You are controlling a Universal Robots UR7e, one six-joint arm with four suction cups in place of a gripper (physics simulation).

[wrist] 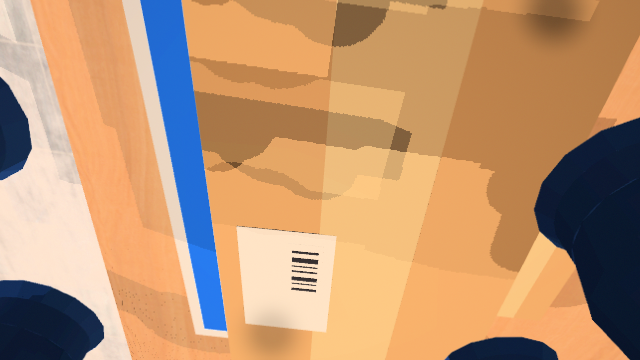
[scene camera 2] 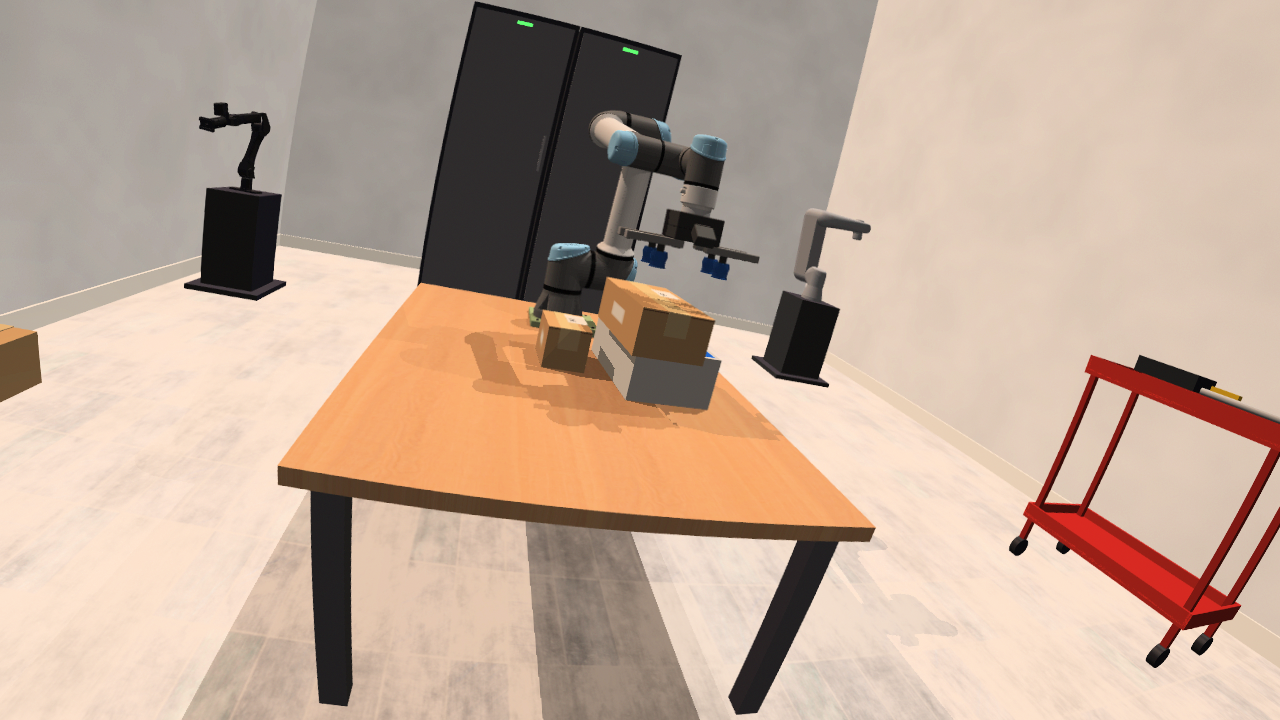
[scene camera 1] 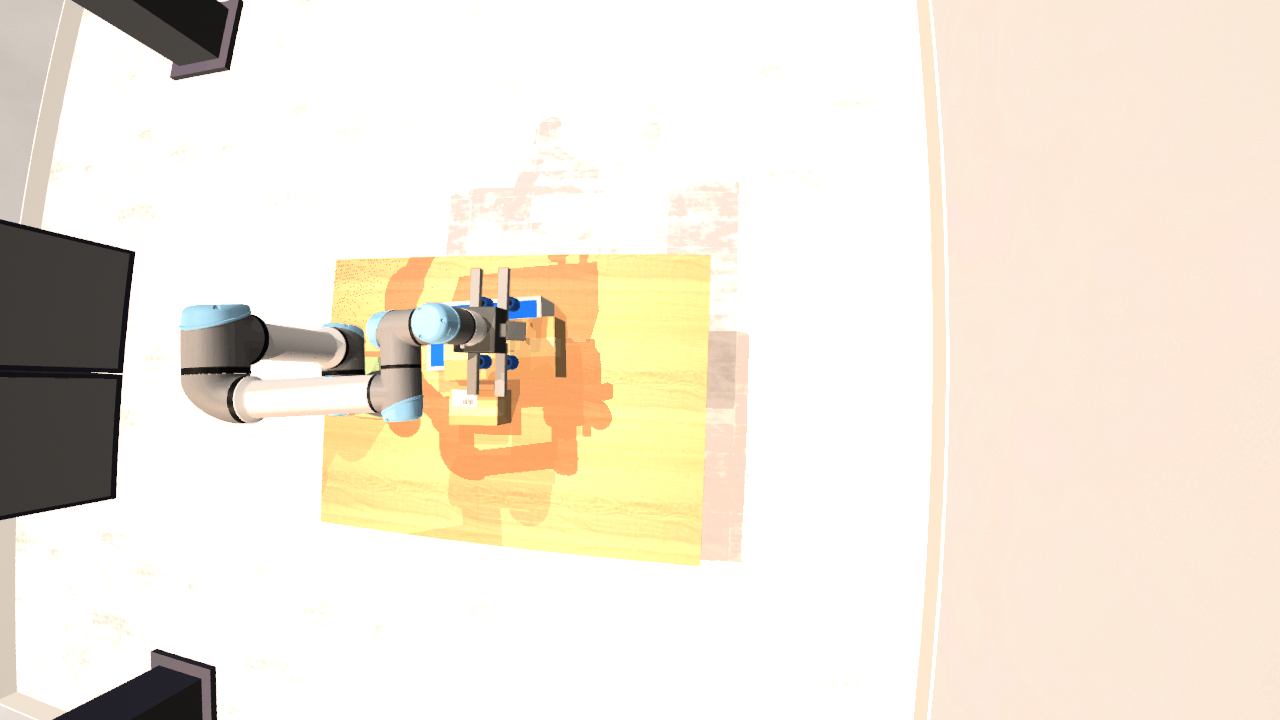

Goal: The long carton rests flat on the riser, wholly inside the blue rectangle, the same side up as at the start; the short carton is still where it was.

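Frame: origin at the arm's base, x ahead, y left, z up, level; metres.
Seen in the pictures: hand, its tool point: (wrist: pixel 279 269) (scene camera 2: pixel 683 269).
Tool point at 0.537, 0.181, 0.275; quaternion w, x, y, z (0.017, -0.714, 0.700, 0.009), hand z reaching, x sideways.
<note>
Offsets run from my tool point to a thing's middle, as dx, dy, dz. Level surfaces: height alone.
The long carton {-0.038, -0.034, -0.125} (scene camera 1: pixel 463 365) (scene camera 2: pixel 675 335) (wrist: pixel 280 200) lies flat on the pale riser {-0.137, +0.015, -0.234} (scene camera 2: pixel 671 380) (wrist: pixel 138 30), its barcode label facing up in the wrist view. The blue rectangle {-0.137, +0.015, -0.175} (scene camera 1: pixel 528 308) (scene camera 2: pixel 709 355) (wrist: pixel 175 125) shows along one long side of the carton; no blue shows on the side toward the short carton in scene camera 2. The short carton {-0.164, -0.201, -0.245} (scene camera 1: pixel 474 409) (scene camera 2: pixel 565 344) stands on the table beside the riser; it is mostly hidden in the wrist view. My gripper (scene camera 1: pixel 497 332) (scene camera 2: pixel 685 261) is open, its blue cups above the long carton with a gap, holding nothing.
The wooden table {dz -0.295} (scene camera 1: pixel 626 492) (scene camera 2: pixel 501 438) carries both cartons and the riser. The arm's base stands behind the short carton in scene camera 2. A red cart (scene camera 2: pixel 1181 404) stands right of the table. Dark cabinets (scene camera 2: pixel 501 134) stand behind the arm.
</note>
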